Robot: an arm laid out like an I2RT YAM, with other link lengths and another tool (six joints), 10 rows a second.
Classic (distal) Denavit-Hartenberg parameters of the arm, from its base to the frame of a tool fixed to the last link. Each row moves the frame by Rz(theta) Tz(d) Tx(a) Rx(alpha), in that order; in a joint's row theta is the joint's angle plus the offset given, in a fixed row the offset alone. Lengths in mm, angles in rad.
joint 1: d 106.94; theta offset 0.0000; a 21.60; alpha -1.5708
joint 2: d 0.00; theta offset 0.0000; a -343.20; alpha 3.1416
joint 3: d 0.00; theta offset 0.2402; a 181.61; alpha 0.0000
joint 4: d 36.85; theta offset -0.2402; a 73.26; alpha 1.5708
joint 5: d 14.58; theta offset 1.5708; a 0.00; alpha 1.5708
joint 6: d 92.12; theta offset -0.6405; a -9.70; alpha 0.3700
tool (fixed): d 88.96; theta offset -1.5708; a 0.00; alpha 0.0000
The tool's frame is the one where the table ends.
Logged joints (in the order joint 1, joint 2, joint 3, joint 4, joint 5, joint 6), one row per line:
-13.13, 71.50, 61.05, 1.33, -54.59, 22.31
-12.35, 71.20, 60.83, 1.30, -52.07, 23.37
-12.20, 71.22, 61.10, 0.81, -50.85, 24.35
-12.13, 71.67, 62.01, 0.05, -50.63, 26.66
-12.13, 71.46, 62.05, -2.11, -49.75, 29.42
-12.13, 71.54, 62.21, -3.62, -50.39, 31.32
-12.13, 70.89, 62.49, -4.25, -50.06, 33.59
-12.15, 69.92, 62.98, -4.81, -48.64, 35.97
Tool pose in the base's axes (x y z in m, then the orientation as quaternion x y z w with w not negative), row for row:
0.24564, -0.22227, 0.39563, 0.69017, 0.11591, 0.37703, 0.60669
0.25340, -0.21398, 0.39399, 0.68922, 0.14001, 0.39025, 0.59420
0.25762, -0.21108, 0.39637, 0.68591, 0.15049, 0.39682, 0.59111
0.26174, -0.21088, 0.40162, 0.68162, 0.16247, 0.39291, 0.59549
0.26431, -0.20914, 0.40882, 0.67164, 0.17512, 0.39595, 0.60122
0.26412, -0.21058, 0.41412, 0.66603, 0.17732, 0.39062, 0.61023
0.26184, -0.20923, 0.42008, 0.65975, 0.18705, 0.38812, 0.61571
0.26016, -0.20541, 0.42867, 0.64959, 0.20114, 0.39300, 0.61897
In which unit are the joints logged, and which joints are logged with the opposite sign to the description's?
The joints are logged in degrees. Opposite sign: joint 4, joint 5, joint 6.
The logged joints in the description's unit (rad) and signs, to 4 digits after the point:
-0.2292, 1.2479, 1.0655, -0.0232, 0.9528, -0.3894
-0.2155, 1.2427, 1.0617, -0.0227, 0.9088, -0.4079
-0.2129, 1.2430, 1.0664, -0.0141, 0.8875, -0.4250
-0.2117, 1.2509, 1.0823, -0.0009, 0.8837, -0.4653
-0.2117, 1.2472, 1.0830, 0.0368, 0.8683, -0.5135
-0.2117, 1.2486, 1.0858, 0.0632, 0.8795, -0.5466
-0.2117, 1.2373, 1.0907, 0.0742, 0.8737, -0.5863
-0.2121, 1.2203, 1.0992, 0.0840, 0.8489, -0.6278

